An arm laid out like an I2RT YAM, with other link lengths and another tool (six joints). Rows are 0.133 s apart.
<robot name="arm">
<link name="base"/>
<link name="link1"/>
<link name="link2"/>
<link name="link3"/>
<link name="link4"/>
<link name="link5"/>
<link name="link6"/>
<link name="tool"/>
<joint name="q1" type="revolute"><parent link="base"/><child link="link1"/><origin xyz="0 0 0.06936"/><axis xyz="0 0 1"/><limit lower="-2.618" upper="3.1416"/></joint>
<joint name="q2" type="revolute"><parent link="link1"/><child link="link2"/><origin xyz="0.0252 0.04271 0.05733"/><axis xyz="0 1 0"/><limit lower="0" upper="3.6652"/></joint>
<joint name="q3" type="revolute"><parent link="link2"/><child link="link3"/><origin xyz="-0.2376 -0.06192 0"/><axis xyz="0 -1 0"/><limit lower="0" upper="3.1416"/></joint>
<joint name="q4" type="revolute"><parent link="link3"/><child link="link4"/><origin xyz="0.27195 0.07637 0.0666"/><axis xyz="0 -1 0"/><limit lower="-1.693" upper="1.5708"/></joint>
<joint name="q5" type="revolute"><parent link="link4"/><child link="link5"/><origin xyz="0.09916 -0.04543 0.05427"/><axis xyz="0 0 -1"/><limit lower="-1.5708" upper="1.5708"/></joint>
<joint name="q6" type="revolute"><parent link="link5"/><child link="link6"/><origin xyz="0.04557 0 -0.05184"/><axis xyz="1 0 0"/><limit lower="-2.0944" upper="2.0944"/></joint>
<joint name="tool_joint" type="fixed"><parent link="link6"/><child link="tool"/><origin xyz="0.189 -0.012 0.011" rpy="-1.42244 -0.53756 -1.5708"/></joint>
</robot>
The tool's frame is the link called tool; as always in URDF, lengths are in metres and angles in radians.
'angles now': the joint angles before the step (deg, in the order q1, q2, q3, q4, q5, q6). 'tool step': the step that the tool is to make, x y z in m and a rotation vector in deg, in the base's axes. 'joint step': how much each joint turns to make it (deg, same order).
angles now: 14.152, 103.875, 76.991, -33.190, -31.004, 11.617
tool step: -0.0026, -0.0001, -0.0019, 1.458, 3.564, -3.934
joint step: 0.146, 0.010, 0.008, -0.286, 0.040, 5.456
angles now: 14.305, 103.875, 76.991, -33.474, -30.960, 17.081
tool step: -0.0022, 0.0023, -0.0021, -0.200, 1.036, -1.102
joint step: 0.659, 0.010, -0.010, -0.109, 0.810, 1.818
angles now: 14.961, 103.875, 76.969, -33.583, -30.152, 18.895
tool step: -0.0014, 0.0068, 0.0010, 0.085, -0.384, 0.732
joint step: 0.788, 0.030, 0.017, 0.428, 0.045, 0.045
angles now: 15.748, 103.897, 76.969, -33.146, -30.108, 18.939
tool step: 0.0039, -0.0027, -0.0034, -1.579, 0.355, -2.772
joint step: 0.880, 0.006, 0.025, 0.531, 3.063, 2.782
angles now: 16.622, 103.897, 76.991, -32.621, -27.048, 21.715
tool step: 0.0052, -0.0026, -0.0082, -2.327, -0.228, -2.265
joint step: 1.120, 0.709, -0.008, 1.068, 3.697, 1.928
